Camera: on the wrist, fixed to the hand. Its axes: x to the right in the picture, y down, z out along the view.
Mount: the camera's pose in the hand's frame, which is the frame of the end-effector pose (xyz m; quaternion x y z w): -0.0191 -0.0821 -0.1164 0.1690 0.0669 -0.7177 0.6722
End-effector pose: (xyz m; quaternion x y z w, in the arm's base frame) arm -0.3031 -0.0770 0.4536 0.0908 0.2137 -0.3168 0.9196
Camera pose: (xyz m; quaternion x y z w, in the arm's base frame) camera -0.4067 -0.0957 0.3558 0.0843 0.2168 -0.9030 0.3612
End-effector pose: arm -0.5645 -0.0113 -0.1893 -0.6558 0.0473 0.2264 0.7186
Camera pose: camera -0.5231 -0.1316 -0.1225 -0.3685 -0.3525 -0.4154 0.7532
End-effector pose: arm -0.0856 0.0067 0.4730 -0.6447 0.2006 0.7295 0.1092
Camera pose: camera 0.0559 0.0317 0.4691 -0.6077 -0.1973 0.3350 0.6925
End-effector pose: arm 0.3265 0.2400 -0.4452 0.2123 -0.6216 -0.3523 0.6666
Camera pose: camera 0.4239 0.1817 -0.5333 0.7251 -0.2804 -0.5960 0.2010
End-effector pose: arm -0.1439 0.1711 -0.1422 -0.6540 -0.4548 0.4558 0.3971
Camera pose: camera -0.0548 0.1629 -0.0297 -0.0766 -0.6715 0.0545 0.7350
